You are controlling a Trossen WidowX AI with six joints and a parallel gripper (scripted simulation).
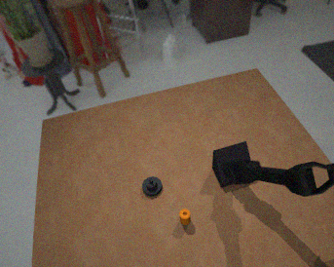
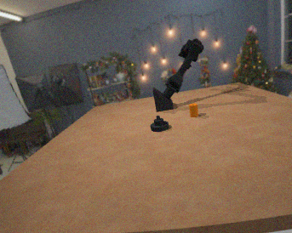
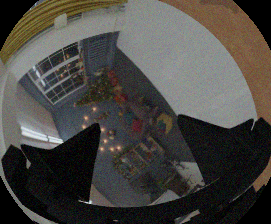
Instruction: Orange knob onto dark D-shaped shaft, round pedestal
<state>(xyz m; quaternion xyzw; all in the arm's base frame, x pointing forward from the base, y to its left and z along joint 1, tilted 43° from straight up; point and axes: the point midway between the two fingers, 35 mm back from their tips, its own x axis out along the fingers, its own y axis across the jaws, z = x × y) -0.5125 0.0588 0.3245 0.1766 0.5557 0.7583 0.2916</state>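
The orange knob lies 78 cm ahead of my gripper tip, 15 cm to the right of it and 20 cm below it. The rest, counted from my gripper tip: round pedestal: 88 cm ahead, 32 cm to the right, 20 cm below.
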